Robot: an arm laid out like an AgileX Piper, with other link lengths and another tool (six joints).
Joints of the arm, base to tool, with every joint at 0 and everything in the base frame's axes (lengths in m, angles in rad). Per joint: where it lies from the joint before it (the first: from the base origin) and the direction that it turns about. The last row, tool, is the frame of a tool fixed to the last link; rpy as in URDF.
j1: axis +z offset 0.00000 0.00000 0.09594
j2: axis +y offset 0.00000 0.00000 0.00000
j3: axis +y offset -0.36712 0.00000 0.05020
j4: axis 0.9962 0 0.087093 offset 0.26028 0.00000 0.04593
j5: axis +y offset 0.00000 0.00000 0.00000
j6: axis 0.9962 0 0.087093 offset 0.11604 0.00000 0.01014
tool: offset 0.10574 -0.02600 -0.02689 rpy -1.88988 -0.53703 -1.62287
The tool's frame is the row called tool.
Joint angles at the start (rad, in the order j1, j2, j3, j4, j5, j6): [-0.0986 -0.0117 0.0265 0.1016 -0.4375 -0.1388]
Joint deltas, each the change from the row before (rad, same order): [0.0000 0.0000 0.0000 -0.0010 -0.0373 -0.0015]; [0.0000 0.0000 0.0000 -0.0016 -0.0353 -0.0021]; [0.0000 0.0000 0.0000 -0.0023 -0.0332 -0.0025]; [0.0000 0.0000 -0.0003 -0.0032 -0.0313 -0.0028]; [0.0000 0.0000 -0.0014 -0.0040 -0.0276 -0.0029]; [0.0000 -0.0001 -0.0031 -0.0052 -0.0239 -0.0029]
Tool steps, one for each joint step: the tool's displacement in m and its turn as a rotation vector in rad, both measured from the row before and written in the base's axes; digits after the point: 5 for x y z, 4 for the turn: [-0.00318 -0.00047 0.00770 -0.0057 -0.0367 -0.0046]; [-0.00328 -0.00037 0.00722 -0.0065 -0.0345 -0.0047]; [-0.00332 -0.00025 0.00673 -0.0073 -0.0324 -0.0048]; [-0.00338 -0.00009 0.00643 -0.0083 -0.0306 -0.0048]; [-0.00331 0.00009 0.00615 -0.0089 -0.0280 -0.0046]; [-0.00331 0.00033 0.00618 -0.0099 -0.0260 -0.0043]
